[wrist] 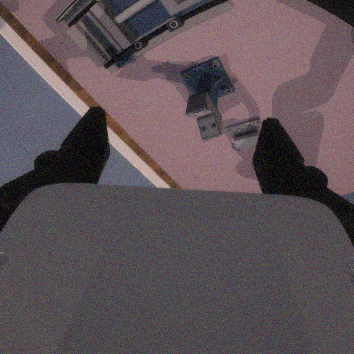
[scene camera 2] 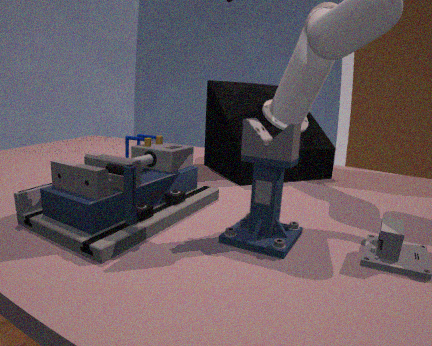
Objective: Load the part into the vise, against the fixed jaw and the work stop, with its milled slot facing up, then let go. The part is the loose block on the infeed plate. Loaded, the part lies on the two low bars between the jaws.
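Frame: origin at the arm's base, x right, y up, z back, level; centimetres.
Seen in the pictures: gripper, fingertip midpoint: (wrist: 182,132); arm's base, link origin: (scene camera 2: 285,116).
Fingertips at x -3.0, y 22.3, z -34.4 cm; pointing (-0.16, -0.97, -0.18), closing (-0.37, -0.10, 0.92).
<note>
Pixels of each thing's middle, then the offset from my fingertips to it. "pt": a spot on its surface instead.
- part, body centre: (scene camera 2: 390,237) (wrist: 246,137) dx -32.0, dy -34.2, dz +1.6 cm
- vise, body centre: (scene camera 2: 124,182) (wrist: 131,7) dx +5.6, dy -31.9, dz -11.9 cm
- blue upright, surface spot: (scene camera 2: 130,194) pt dx -3.8, dy -30.5, dz -17.5 cm
- grey V-notched head, surface spot: (scene camera 2: 272,142) pt dx -16.8, dy -23.2, dz -6.0 cm
The part (scene camera 2: 391,241) (wrist: 243,142) is a small grey block standing at one end of the infeed plate (scene camera 2: 414,259). A dark recess shows low on its left side in the scene view; whether this is the milled slot is unclear. The vise (scene camera 2: 156,184) (wrist: 148,22) has a blue body, with a grey two-hole jaw (scene camera 2: 79,180) at its near end and a blue upright (scene camera 2: 130,194) at its side. The two low bars are hidden. My gripper (wrist: 182,132) is open and empty, high above the table; its fingers are out of the scene view.
A blue pedestal (scene camera 2: 267,200) (wrist: 206,75) with a grey V-notched head (scene camera 2: 272,142) stands between the vise and the infeed plate. A large black box (scene camera 2: 230,130) stands behind it. My white arm (scene camera 2: 305,75) shows behind the pedestal head. The table edge (wrist: 135,145) crosses the wrist view diagonally.
</note>
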